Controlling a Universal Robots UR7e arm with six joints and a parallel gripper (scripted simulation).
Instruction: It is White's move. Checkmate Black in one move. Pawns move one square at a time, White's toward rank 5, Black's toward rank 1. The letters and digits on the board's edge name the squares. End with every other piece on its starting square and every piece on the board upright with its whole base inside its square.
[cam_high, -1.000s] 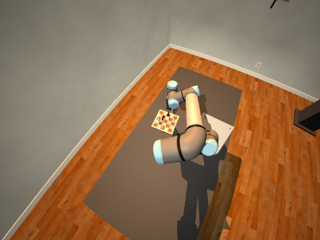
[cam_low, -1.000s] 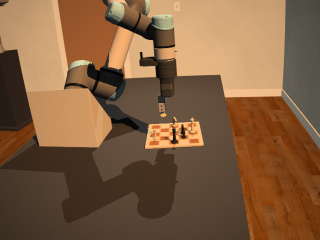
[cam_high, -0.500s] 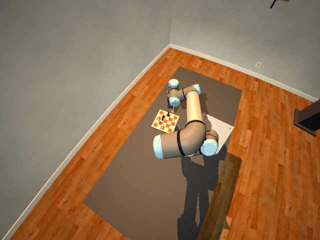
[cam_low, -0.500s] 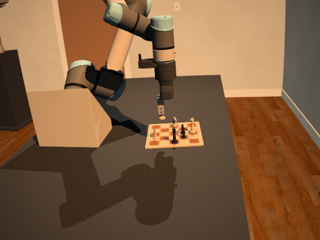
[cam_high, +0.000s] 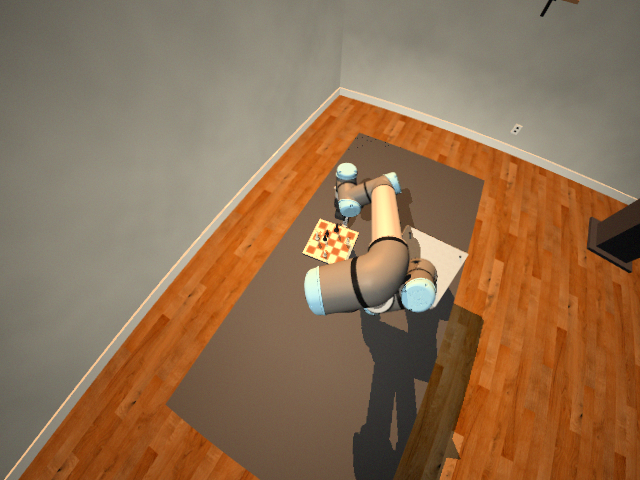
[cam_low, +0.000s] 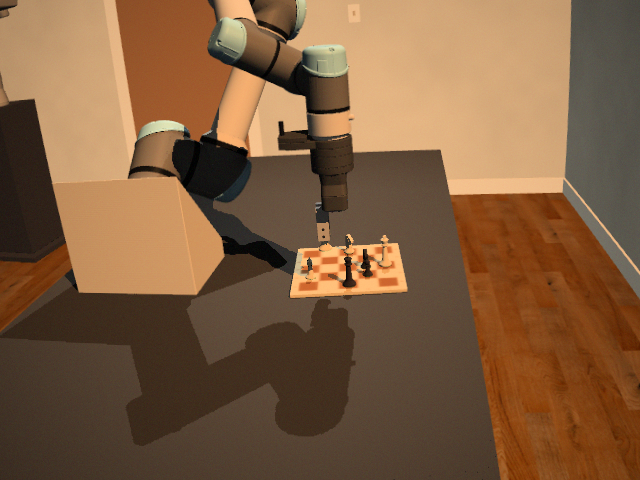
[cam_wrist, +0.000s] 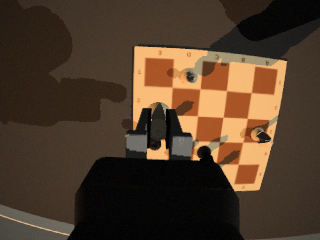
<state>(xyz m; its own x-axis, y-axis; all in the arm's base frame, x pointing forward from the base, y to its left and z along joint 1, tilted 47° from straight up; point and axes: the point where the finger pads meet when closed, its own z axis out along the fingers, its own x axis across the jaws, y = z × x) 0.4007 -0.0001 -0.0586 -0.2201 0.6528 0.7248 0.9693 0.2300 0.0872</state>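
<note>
My gripper is now 4 cm short of the black king, 1 cm to the right of it and 8 cm above it. Round my hand: board 2 cm ahead, 8 cm to the left, 12 cm below; white pawn 4 cm behind, 3 cm to the left, 9 cm below; white queen 9 cm ahead, 10 cm to the left, 8 cm below.
</note>
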